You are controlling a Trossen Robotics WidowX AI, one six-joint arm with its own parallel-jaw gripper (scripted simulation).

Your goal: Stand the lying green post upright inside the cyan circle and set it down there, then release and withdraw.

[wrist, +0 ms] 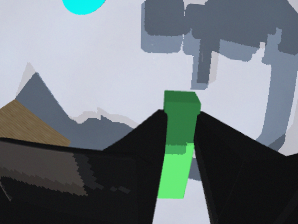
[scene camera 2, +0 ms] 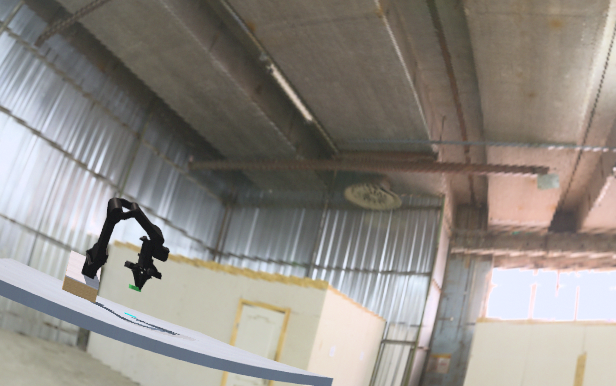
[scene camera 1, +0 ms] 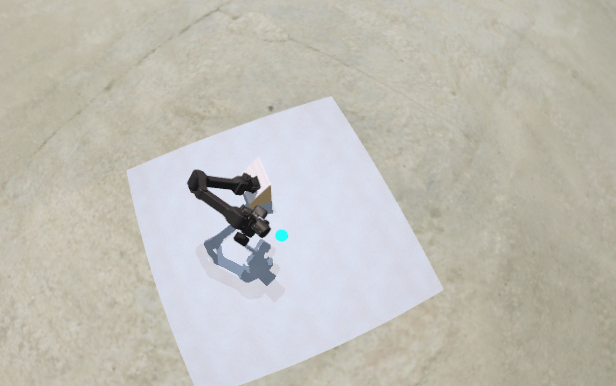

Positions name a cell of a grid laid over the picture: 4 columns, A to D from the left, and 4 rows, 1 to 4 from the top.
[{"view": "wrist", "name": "my gripper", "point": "C3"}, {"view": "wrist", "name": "green post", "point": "C2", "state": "held by my gripper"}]
